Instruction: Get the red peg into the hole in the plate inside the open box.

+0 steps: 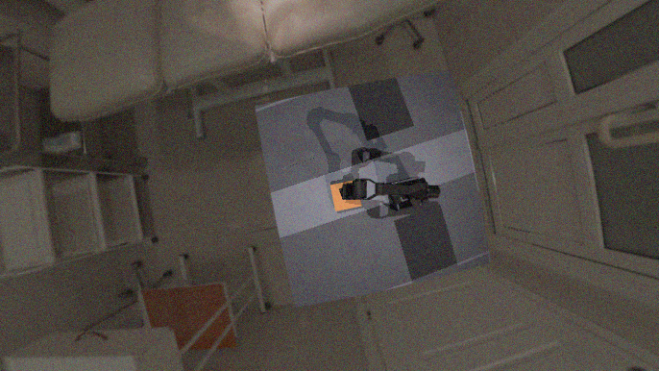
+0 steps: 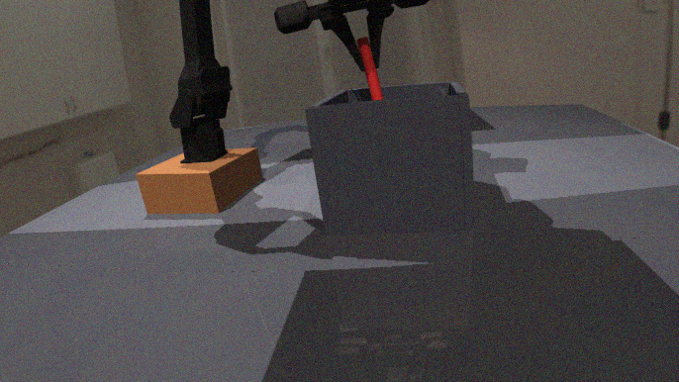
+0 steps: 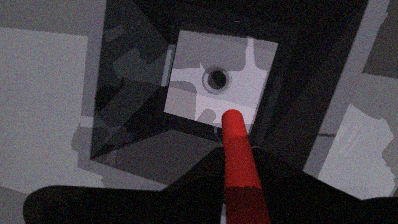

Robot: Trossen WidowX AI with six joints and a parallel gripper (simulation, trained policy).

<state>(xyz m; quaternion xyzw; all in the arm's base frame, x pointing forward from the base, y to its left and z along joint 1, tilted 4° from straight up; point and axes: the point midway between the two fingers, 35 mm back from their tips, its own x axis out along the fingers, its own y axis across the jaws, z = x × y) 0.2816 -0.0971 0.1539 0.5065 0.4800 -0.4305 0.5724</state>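
The plate is 2 cm ahead of my gripper tip, 2 cm to the right of it and 12 cm below it. The rest, counted from my gripper tip: red peg right at my gripper tip.
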